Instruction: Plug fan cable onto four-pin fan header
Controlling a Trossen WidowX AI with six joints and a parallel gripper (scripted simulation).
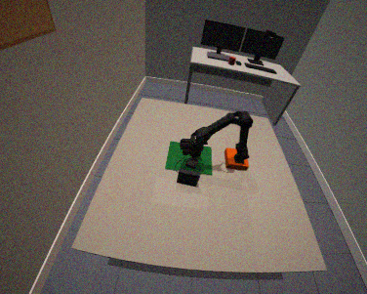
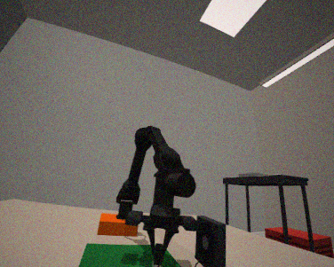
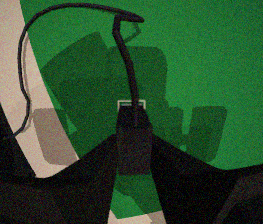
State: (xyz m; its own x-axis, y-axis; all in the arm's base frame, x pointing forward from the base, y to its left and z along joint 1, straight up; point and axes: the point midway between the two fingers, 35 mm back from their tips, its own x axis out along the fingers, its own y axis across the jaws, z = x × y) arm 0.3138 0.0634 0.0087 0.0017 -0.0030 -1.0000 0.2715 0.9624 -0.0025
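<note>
Right now the white four-pin header is 10 mm ahead of my gripper tip and 20 mm below it. The rest, counted from my gripper tip: green board: 20 mm ahead, 60 mm to the right, 40 mm below; black fan: 30 mm ahead, 130 mm to the left, 40 mm above.
</note>
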